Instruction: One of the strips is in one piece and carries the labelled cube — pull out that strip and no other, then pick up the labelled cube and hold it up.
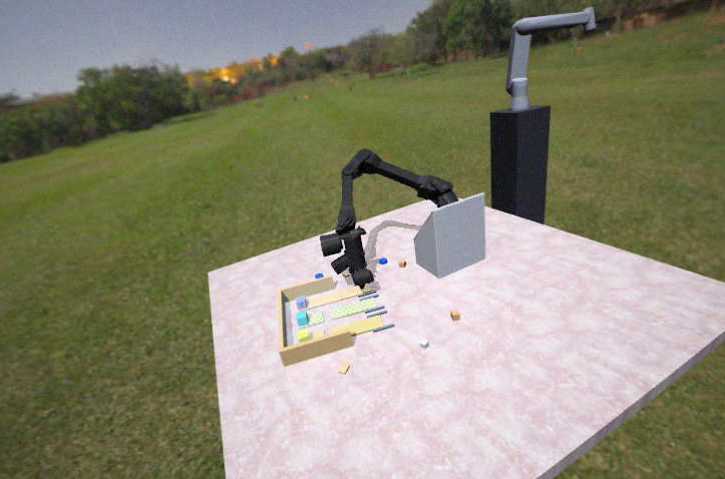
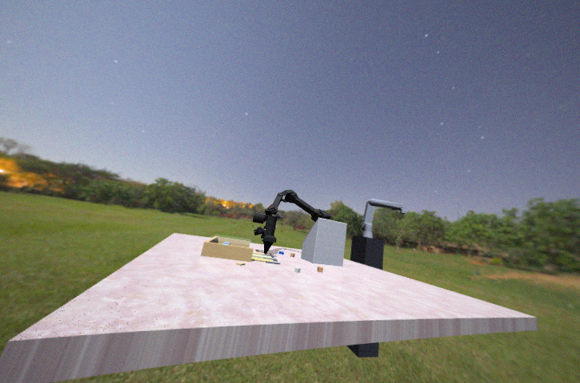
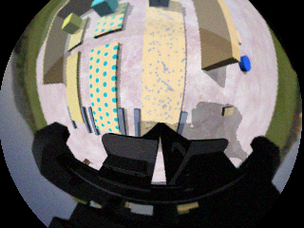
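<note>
My gripper tip is 21 cm short of the labelled cube, 1 cm to the left of it and 2 cm below it.
</note>
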